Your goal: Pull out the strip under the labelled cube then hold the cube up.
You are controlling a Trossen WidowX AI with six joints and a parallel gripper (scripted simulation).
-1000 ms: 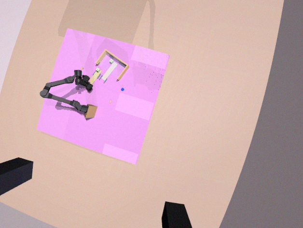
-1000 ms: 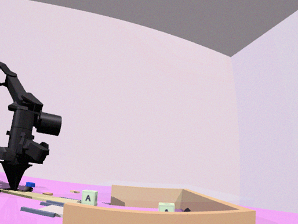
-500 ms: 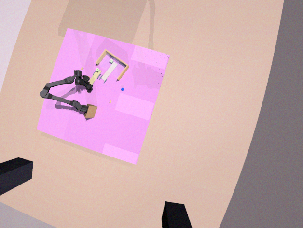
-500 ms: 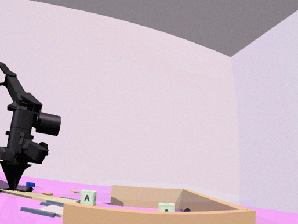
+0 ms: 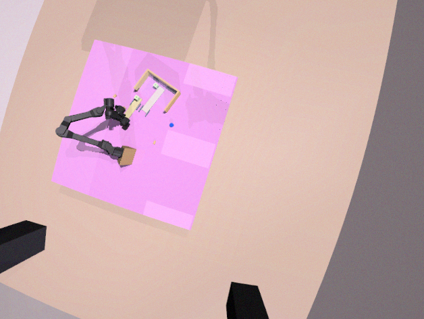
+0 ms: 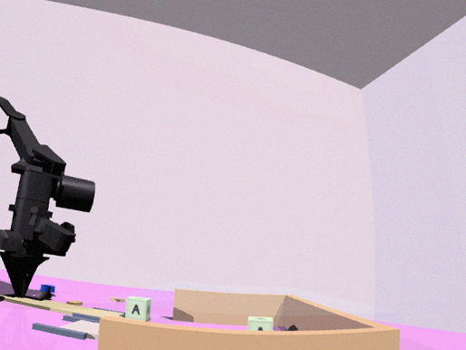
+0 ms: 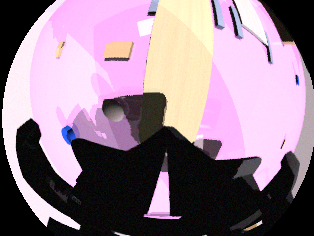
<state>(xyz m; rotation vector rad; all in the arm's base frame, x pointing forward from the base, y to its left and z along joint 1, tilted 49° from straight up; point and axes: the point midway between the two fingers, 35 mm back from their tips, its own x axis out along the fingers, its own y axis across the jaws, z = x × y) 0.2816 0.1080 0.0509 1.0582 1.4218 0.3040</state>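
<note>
Now: gripper tip 8 cm short of the cream strip and 4 cm to the left of it.
</note>
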